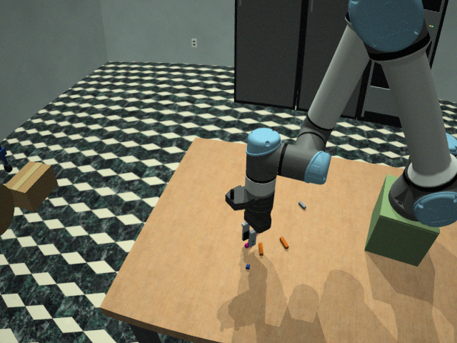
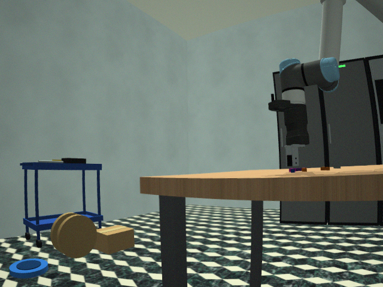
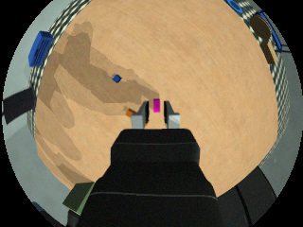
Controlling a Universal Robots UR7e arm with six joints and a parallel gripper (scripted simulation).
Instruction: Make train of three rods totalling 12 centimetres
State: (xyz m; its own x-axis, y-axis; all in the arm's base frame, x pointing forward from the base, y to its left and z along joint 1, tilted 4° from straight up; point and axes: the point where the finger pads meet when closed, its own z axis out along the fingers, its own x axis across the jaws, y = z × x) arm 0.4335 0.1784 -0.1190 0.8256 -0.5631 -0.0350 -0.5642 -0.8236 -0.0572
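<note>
My hand is 3 cm above the magenta rod. The rest, counted from my hand: small blue rod: 3 cm behind, 8 cm to the left, 3 cm below; grey rod: 11 cm behind, 22 cm to the right, 3 cm below; purple rod: 1 cm behind, 7 cm to the right, 3 cm below.
</note>
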